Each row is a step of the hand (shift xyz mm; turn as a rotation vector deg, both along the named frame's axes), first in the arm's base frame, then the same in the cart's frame.
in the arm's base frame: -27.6 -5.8 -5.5 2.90 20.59 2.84
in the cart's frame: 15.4 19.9 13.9 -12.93 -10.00 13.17
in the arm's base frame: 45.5 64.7 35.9 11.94 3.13 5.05
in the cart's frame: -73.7 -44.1 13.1 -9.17 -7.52 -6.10
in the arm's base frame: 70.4 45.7 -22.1 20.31 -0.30 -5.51
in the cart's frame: -23.8 -83.4 -4.4 -1.22 -17.48 -11.65
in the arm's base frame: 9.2 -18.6 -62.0 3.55 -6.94 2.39
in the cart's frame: 57.7 -30.1 -6.7 0.25 1.79 -7.95
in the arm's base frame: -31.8 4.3 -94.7 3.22 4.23 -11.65
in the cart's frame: 86.0 -27.4 42.9 6.75 -10.25 3.66
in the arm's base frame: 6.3 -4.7 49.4 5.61 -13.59 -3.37
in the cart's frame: -40.7 22.9 -17.9 7.58 0.35 -13.04
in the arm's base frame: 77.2 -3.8 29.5 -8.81 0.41 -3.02
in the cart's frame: -45.3 -39.3 -56.9 4.89 4.68 6.41
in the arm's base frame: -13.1 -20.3 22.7 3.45 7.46 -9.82
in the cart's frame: -5.5 30.4 -12.0 3.64 -10.94 5.57
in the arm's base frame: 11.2 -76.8 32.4 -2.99 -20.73 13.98
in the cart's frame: 6.0 43.3 -71.8 -0.97 18.77 -16.76
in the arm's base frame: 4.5 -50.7 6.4 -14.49 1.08 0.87
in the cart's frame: 17.3 23.0 -42.5 3.00 10.51 9.61
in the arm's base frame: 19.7 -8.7 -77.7 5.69 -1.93 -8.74
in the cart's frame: 63.0 -50.3 -2.4 6.52 -7.76 -3.14
